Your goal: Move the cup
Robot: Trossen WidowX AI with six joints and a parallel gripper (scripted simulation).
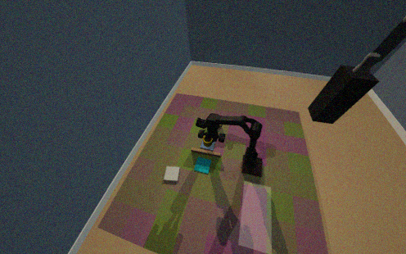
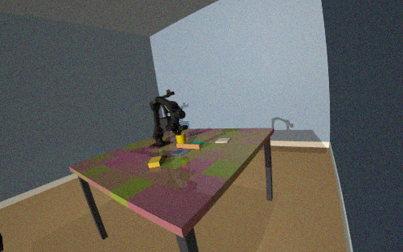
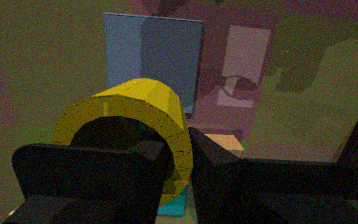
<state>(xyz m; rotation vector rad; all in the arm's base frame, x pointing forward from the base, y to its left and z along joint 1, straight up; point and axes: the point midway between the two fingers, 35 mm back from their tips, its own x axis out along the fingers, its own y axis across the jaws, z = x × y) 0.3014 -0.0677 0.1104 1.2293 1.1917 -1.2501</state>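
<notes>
The teal pad is 4 cm ahead of my gripper tip, 15 cm to the left of it and 10 cm below it. From my gripper tip the other things lie so: wooden bar: 3 cm ahead, 6 cm to the left, 9 cm below; then cup: 2 cm ahead; then blue pad: 3 cm ahead, 4 cm to the right, 10 cm below.
</notes>
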